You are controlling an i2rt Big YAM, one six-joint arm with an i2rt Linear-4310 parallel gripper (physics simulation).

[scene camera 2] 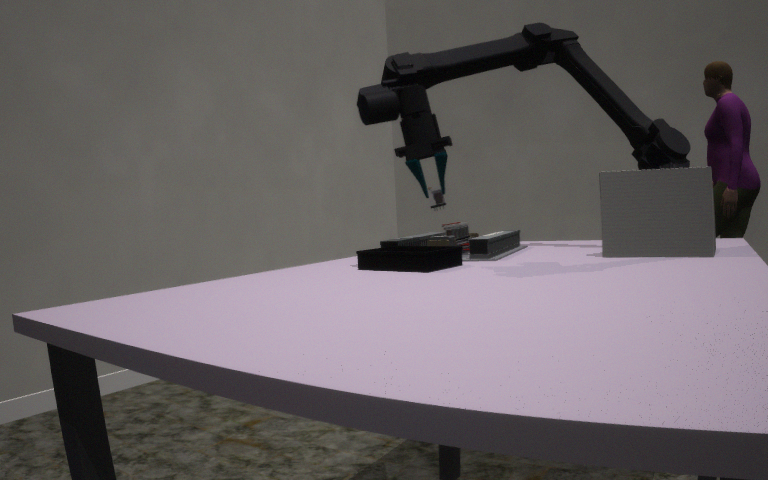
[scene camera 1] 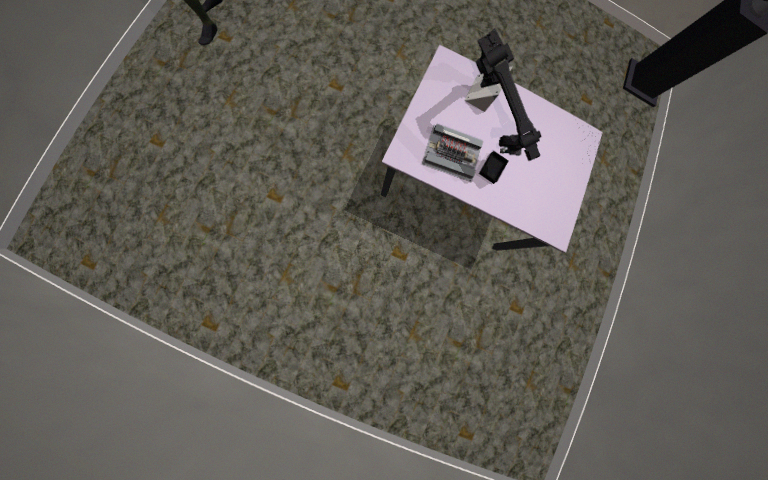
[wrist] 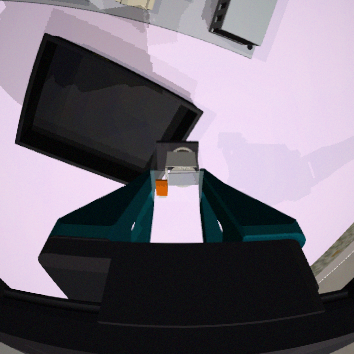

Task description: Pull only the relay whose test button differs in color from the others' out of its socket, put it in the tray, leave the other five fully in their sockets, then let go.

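Places are measured from the arm's base along level axes (x left, y ahead, z down), in millimetres.
Where they show: gripper, fingertip midpoint: (scene camera 2: pixel 435 196) (scene camera 1: pixel 504 150) (wrist: pixel 176 176); arm's base at its link origin: (scene camera 2: pixel 669 202) (scene camera 1: pixel 492 80).
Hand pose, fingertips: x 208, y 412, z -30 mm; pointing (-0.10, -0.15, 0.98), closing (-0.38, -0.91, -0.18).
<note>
Each offset is from my fingertips to the top centre of the thing. Level surfaces: height alone.
My gripper (scene camera 1: pixel 503 148) (scene camera 2: pixel 434 193) (wrist: pixel 176 176) is shut on a relay {dx -5, dy +1, dz -19 mm} (scene camera 2: pixel 437 198) (wrist: pixel 181 161) with a clear body, a dark base and an orange test button {dx +0, dy +12, dz -17 mm} (wrist: pixel 161 188). The relay is held in the air, pins down and slightly tilted in scene camera 2. The black tray {dx +18, dy +52, dz +94 mm} (scene camera 1: pixel 493 168) (scene camera 2: pixel 410 259) (wrist: pixel 100 110) stands on the table; in the wrist view the relay overlaps its near right corner. The socket panel (scene camera 1: pixel 449 168) (scene camera 2: pixel 495 243) (wrist: pixel 250 22) is beside the tray. The other relays are too small or hidden to judge; their sockets do not show in the wrist view.
The lilac table {dz +129 mm} (scene camera 1: pixel 543 186) (scene camera 2: pixel 396 328) (wrist: pixel 255 100) bears everything. The grey arm pedestal (scene camera 1: pixel 482 99) (scene camera 2: pixel 656 215) stands behind the panel and tray. The panel's raised grey ducts flank its wiring. A person (scene camera 2: pixel 730 135) stands beyond the pedestal.
</note>
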